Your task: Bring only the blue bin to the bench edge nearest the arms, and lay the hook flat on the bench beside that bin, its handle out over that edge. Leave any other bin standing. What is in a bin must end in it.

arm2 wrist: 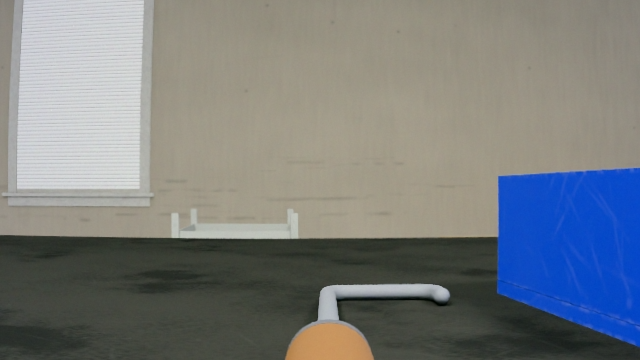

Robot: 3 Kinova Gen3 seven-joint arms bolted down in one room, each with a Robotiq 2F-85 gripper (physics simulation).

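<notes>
The grey hook is in front of the arm2 wrist camera at the bottom centre. Its orange handle points towards the camera, cut off by the lower edge, and its bent end points right, at or very close to the dark bench top. The arm2 gripper's fingers are below the view; the hook sits in line with that gripper, which appears shut on its handle. The blue bin stands upright on the bench at the right, apart from the hook's tip. Its inside is hidden. Arm1 and arm3 do not show.
The bench's far edge runs across the view. Beyond it, left of centre, shows the top of a white frame with corner posts. A beige wall with a blind-covered window at the left stands behind.
</notes>
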